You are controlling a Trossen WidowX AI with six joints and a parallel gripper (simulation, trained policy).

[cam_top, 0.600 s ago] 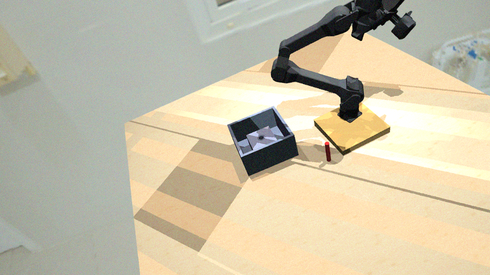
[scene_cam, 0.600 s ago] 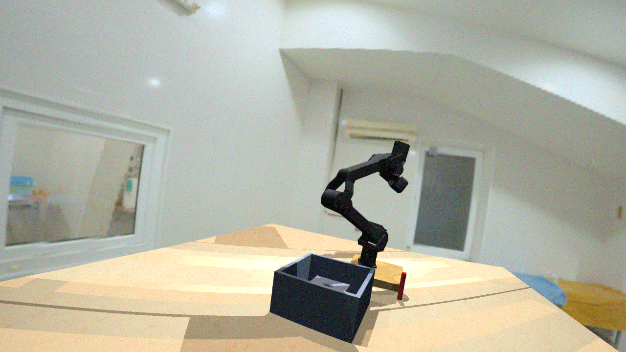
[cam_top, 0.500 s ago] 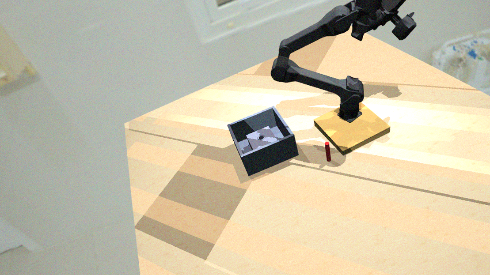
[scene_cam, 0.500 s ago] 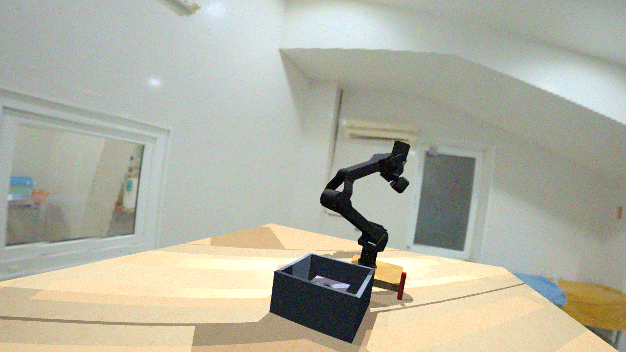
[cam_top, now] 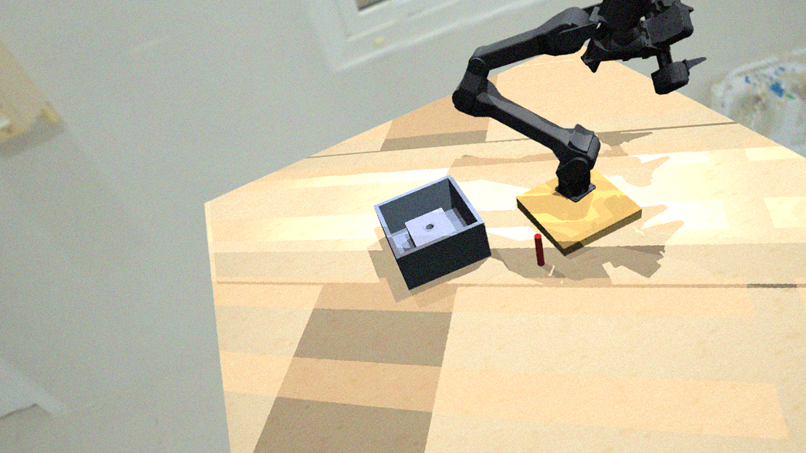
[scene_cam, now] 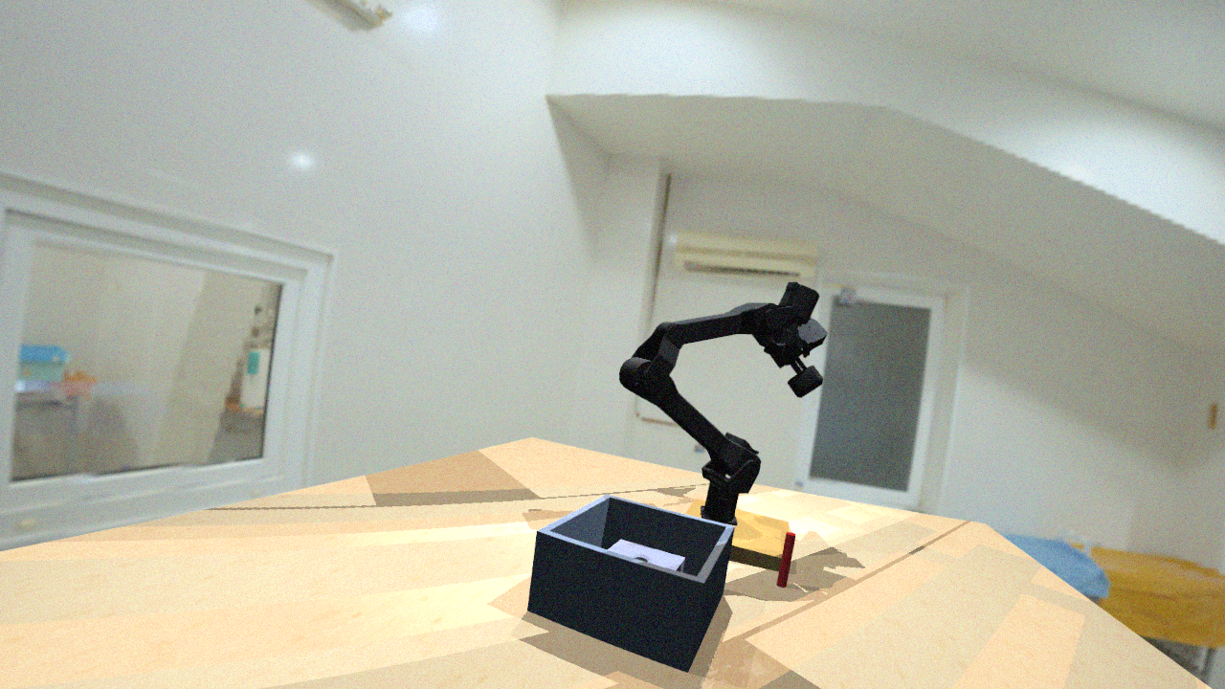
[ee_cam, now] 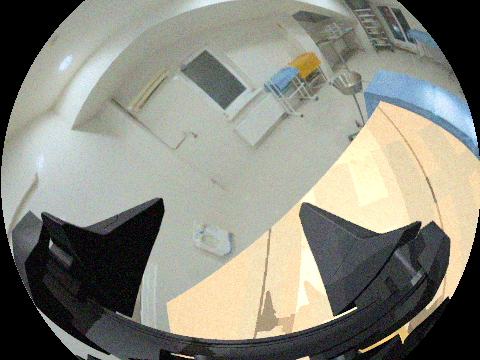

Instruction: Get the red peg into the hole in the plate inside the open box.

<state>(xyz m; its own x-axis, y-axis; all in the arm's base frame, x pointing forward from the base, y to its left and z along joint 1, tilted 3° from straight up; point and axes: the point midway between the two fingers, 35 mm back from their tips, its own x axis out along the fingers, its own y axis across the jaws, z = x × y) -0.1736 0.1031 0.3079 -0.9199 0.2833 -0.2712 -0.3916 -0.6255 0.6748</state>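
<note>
Right now my gripper tip is 380 mm short of the red peg, 40 mm to the left of it and 290 mm above it. From my gripper tip the other things lie so: dark box (500 mm ahead, 250 mm to the right, 300 mm below).
</note>
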